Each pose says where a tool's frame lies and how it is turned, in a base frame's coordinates. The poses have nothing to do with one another.
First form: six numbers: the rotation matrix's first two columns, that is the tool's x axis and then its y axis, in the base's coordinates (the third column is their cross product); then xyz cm.
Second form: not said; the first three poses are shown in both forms.
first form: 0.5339, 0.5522, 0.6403, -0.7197, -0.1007, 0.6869, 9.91, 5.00, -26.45
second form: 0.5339, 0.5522, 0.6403, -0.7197, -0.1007, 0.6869, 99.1, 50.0, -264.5
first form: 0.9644, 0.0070, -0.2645, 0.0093, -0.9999, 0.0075, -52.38, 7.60, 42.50
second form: 0.9644, 0.0070, -0.2645, 0.0093, -0.9999, 0.0075, -523.8, 76.0, 425.0
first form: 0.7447, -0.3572, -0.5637, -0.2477, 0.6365, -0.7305, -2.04, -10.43, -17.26
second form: 0.7447, -0.3572, -0.5637, -0.2477, 0.6365, -0.7305, -20.4, -104.3, -172.6
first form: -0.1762, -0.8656, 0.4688, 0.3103, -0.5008, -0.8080, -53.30, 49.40, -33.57
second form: -0.1762, -0.8656, 0.4688, 0.3103, -0.5008, -0.8080, -533.0, 494.0, -335.7
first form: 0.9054, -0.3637, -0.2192, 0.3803, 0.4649, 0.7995, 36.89, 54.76, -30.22
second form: 0.9054, -0.3637, -0.2192, 0.3803, 0.4649, 0.7995, 368.9, 547.6, -302.2
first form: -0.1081, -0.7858, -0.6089, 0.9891, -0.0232, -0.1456, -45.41, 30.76, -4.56
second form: -0.1081, -0.7858, -0.6089, 0.9891, -0.0232, -0.1456, -454.1, 307.6, -45.6
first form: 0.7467, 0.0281, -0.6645, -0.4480, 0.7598, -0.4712, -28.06, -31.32, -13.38
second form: 0.7467, 0.0281, -0.6645, -0.4480, 0.7598, -0.4712, -280.6, -313.2, -133.8
